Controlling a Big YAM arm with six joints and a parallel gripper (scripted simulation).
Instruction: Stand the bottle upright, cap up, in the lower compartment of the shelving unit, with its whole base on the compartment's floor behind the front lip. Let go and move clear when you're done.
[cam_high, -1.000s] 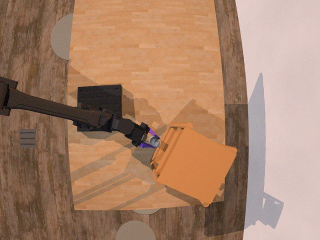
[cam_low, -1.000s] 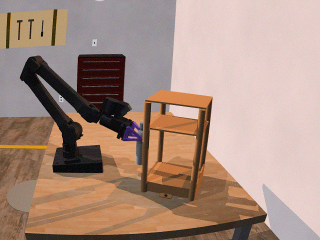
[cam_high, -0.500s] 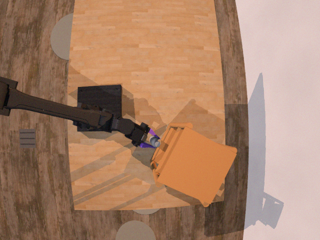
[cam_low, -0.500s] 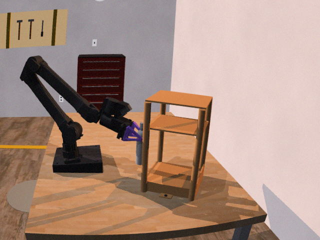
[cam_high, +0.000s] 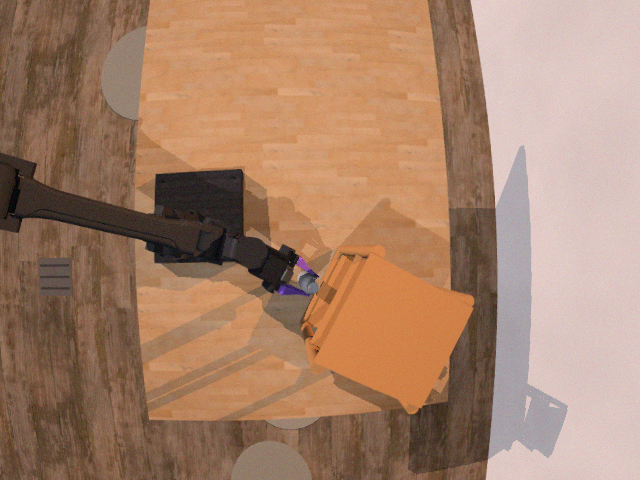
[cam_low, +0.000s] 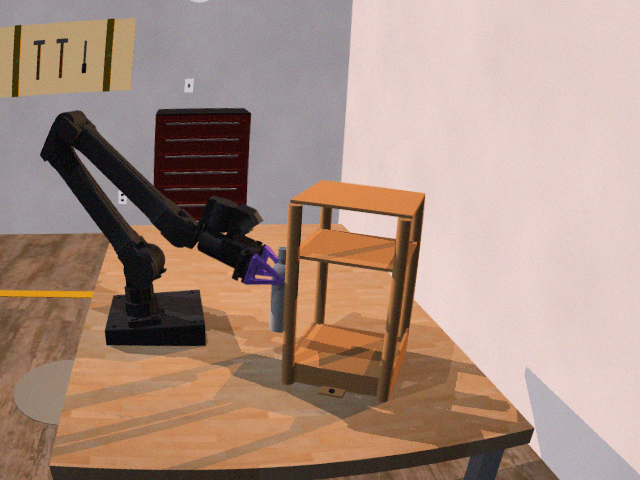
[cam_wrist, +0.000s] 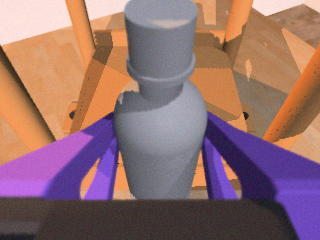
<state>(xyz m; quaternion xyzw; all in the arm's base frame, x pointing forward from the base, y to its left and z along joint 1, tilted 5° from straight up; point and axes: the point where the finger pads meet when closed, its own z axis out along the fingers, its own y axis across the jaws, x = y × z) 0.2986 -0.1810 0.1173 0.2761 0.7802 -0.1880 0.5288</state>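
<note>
Right now my hand is 120 mm short of the shelving unit and 100 mm to the left of it. The rest, counted from my hand: grey bottle (right at my hand).
</note>
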